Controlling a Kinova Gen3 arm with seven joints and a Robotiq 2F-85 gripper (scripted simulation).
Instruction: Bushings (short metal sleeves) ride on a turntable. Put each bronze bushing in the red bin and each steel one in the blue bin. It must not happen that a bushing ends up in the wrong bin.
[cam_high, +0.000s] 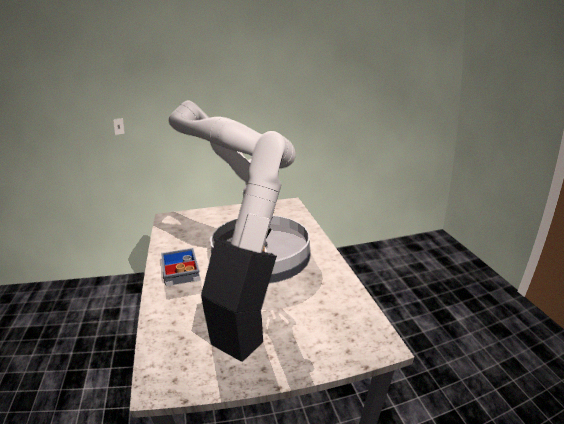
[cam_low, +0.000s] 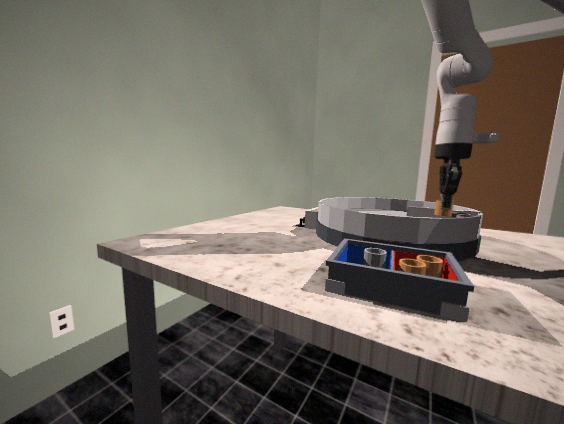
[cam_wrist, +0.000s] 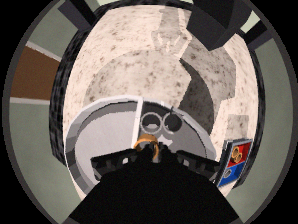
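Right now my hand is 300 mm to the right of the bin tray, 110 mm short of it and 90 mm above it. Also, from my hand: turntable 130 mm ahead, 70 mm below, 50 mm to the right.
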